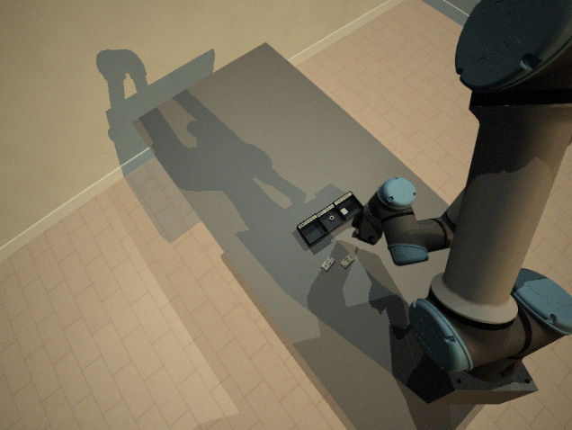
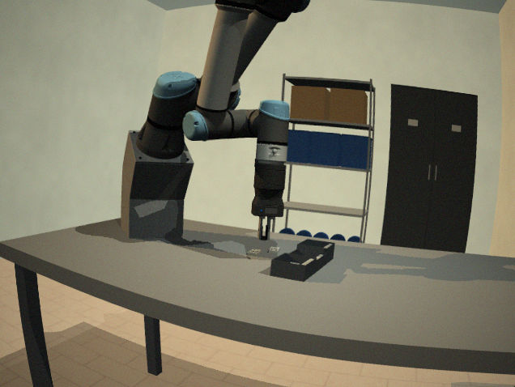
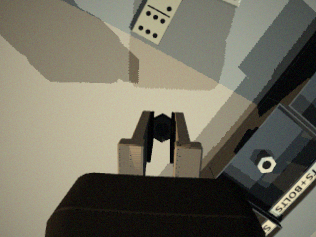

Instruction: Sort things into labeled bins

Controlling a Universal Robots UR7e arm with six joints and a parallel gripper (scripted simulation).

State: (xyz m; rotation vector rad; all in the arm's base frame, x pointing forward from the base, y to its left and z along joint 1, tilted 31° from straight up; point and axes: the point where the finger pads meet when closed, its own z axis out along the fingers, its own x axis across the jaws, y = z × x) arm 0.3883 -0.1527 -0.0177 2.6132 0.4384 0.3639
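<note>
Right now my hand is 110 mm short of the pale hex nut, 20 mm to the left of it and 70 mm above it. Also, from my hand: dark hex nut (20 mm below).
</note>
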